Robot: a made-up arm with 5 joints.
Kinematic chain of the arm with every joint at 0, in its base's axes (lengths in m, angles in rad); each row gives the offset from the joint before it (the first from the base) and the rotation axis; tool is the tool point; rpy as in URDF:
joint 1: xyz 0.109 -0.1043 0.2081 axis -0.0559 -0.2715 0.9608
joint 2: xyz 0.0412 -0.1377 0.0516 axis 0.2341 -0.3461 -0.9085
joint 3: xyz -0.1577 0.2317 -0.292 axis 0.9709 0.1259 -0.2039
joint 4: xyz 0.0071 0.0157 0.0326 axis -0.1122 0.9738 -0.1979
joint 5: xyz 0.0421 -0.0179 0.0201 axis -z
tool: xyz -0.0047 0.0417 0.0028 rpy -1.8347 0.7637 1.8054
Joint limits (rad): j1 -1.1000..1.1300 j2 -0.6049..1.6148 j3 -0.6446..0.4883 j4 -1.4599..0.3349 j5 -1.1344..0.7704
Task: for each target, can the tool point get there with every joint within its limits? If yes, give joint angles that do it. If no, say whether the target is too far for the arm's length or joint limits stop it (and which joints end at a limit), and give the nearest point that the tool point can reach.
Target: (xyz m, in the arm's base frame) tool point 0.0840 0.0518 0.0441
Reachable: yes | joints -0.6656 0.0919 0.3057 -0.4750 -0.8380
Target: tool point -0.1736 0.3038 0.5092
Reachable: no: joint limits stop it (at a limit: joint 1, joint 2, joint 4, joint 5) | nearest point -0.0675 0.1594 0.1659 | short by 0.387 m
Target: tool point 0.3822 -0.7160 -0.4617
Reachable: no: too far | nearest point 0.2942 -0.4497 0.0473 | short by 0.581 m
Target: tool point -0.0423 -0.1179 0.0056
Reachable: yes | joints 0.4969 -0.1521 0.2587 -0.9744 -0.7363
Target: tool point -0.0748 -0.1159 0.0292
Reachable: yes | joints 0.2017 -0.4047 0.2504 -0.1773 -0.2161
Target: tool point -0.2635 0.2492 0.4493
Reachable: no: joint limits stop it (at a limit: joint 2, joint 4, joint 5) | nearest point -0.0875 0.1435 0.1605 | short by 0.354 m
